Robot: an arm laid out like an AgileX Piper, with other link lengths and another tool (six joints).
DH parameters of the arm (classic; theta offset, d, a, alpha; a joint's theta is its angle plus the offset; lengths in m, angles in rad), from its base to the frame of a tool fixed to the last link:
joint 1: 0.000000 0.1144 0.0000 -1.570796
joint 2: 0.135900 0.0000 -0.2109 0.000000
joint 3: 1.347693 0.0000 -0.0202 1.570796
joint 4: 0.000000 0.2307 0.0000 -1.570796
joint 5: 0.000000 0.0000 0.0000 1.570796
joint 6: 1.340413 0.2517 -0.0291 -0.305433
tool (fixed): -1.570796 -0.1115 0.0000 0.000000
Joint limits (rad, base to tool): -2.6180..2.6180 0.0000..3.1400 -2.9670..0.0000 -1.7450..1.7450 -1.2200..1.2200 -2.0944..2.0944
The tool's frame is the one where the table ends.
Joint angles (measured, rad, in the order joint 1, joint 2, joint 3, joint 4, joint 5, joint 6), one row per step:
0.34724, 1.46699, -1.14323, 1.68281, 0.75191, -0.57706
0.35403, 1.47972, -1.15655, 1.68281, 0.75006, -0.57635
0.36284, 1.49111, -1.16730, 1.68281, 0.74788, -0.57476
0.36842, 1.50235, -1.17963, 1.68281, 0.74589, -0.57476
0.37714, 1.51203, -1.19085, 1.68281, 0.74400, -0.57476
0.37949, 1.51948, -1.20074, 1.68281, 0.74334, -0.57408
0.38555, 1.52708, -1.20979, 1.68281, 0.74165, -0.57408
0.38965, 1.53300, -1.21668, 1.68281, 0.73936, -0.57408
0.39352, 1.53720, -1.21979, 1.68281, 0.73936, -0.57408
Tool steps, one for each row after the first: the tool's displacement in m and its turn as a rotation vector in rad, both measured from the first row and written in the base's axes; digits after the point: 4 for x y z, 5 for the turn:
0.0013, 0.0027, 0.0000, 0.00005, 0.00012, 0.00493
0.0018, 0.0058, -0.0004, -0.00002, 0.00219, 0.01148
0.0032, 0.0081, -0.0002, -0.00015, 0.00121, 0.01514
0.0035, 0.0112, 0.0001, -0.00009, -0.00019, 0.02203
0.0047, 0.0125, 0.0007, 0.00092, -0.00184, 0.02368
0.0052, 0.0148, 0.0010, 0.00102, -0.00316, 0.02811
0.0058, 0.0163, 0.0011, 0.00080, -0.00401, 0.02999
0.0056, 0.0177, 0.0007, 0.00041, -0.00299, 0.03386

